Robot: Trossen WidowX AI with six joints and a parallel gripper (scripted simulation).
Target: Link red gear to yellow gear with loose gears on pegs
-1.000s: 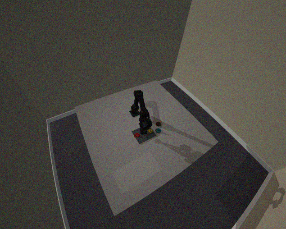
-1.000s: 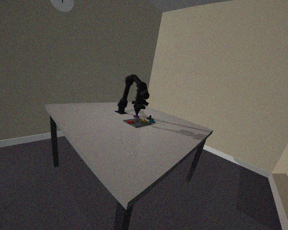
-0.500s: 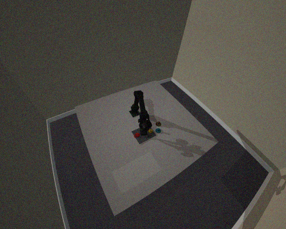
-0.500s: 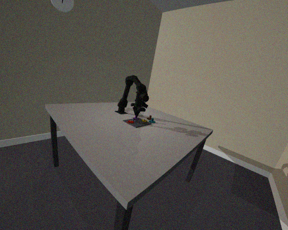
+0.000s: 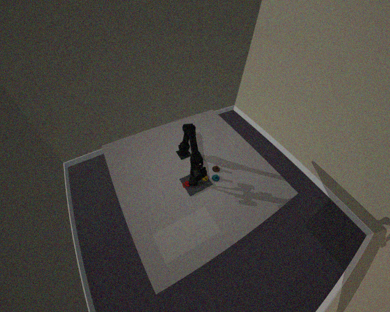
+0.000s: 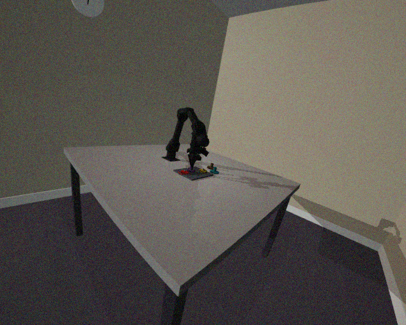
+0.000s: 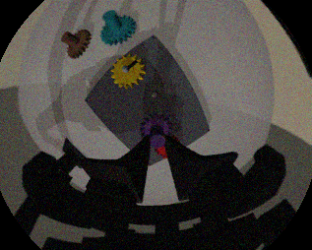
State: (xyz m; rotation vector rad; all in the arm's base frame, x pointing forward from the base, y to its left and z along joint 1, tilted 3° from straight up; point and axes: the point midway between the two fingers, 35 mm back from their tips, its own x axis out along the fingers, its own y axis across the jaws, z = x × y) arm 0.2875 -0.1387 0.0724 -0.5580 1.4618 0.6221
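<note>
Right now the red gear is 1 cm behind my gripper tip, 5 cm to the right of it and 3 cm below it. Round my gripper tip: yellow gear 4 cm ahead, 10 cm to the left, 3 cm below; then purple gear 1 cm below; then teal gear 9 cm ahead, 17 cm to the left, 3 cm below.
</note>
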